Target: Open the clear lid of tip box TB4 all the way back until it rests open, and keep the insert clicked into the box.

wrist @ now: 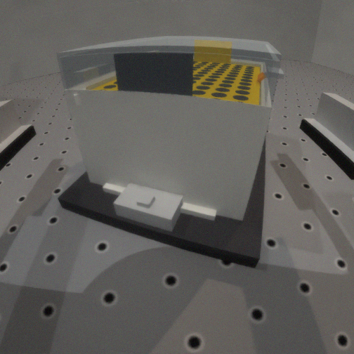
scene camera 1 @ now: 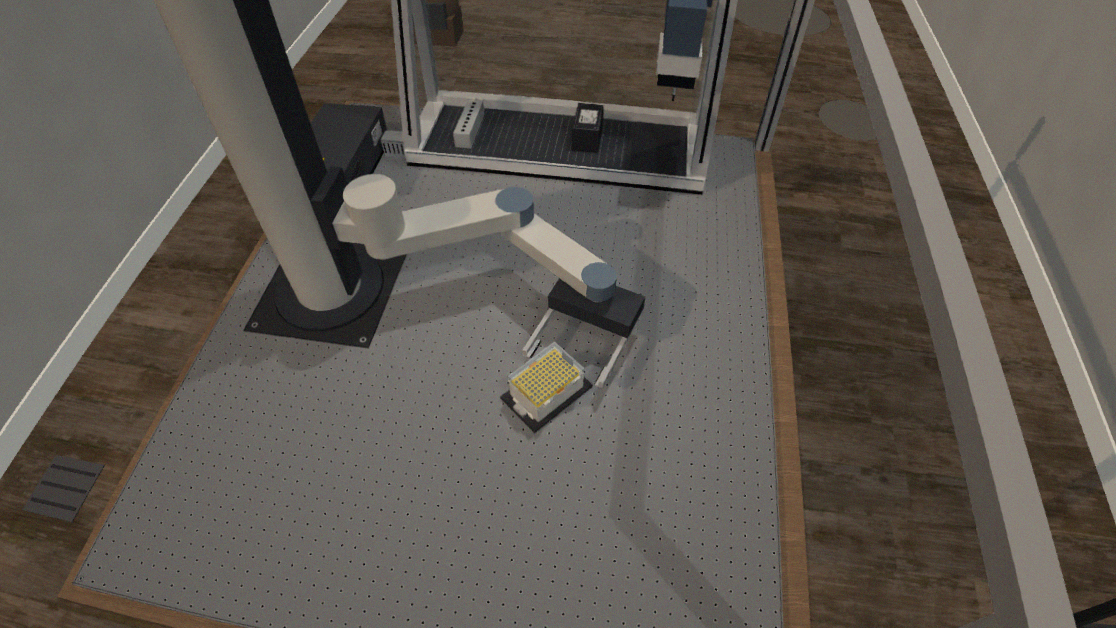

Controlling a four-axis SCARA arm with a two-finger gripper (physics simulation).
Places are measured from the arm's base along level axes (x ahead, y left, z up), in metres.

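Pixels of known places: gripper, fingertip midpoint: (scene camera 1: 561, 369); arm's base, link origin: (scene camera 1: 330, 290).
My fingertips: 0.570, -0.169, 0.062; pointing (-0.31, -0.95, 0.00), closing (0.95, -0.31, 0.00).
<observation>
For each thing: its top centre in the pictures, then the offset to it from my fingertips, as dx, dy, dz. "spot": a spot on its surface instead. Level surfaces: height alone.
- Tip box TB4, top centre: (scene camera 1: 546, 371) -0.026, -0.029, +0.028
- yellow insert, top centre: (scene camera 1: 546, 372) -0.026, -0.029, +0.025
- black base plate, surface height: dz -0.048
- black block, surface spot: (scene camera 1: 586, 135) spot: -0.037, +0.685, +0.053
- white strip, surface spot: (scene camera 1: 469, 124) spot: -0.354, +0.699, +0.045
Tip box TB4 (scene camera 1: 558, 399) (wrist: 170, 145) is a white box. Its clear lid (wrist: 95, 62) lies shut over the top. A dark rectangle (wrist: 154, 73) marks the near end of the lid in the wrist view. The yellow insert (scene camera 1: 546, 377) (wrist: 225, 85), with rows of dark holes, shows through the lid and looks level in the box. An orange spot (wrist: 261, 77) shows at its right edge. My gripper (scene camera 1: 566, 365) (wrist: 165, 105) is wide open and empty. Its fingers stand apart, one to each side of the box in the wrist view. Their contact with the box does not show.
The box sits on a black base plate (scene camera 1: 565, 408) (wrist: 220, 232) with a white latch block (wrist: 148, 204) at the near end. A framed station (scene camera 1: 561, 171) with a dark deck stands at the back, holding a black block (scene camera 1: 586, 135) and a white strip (scene camera 1: 469, 124).
</observation>
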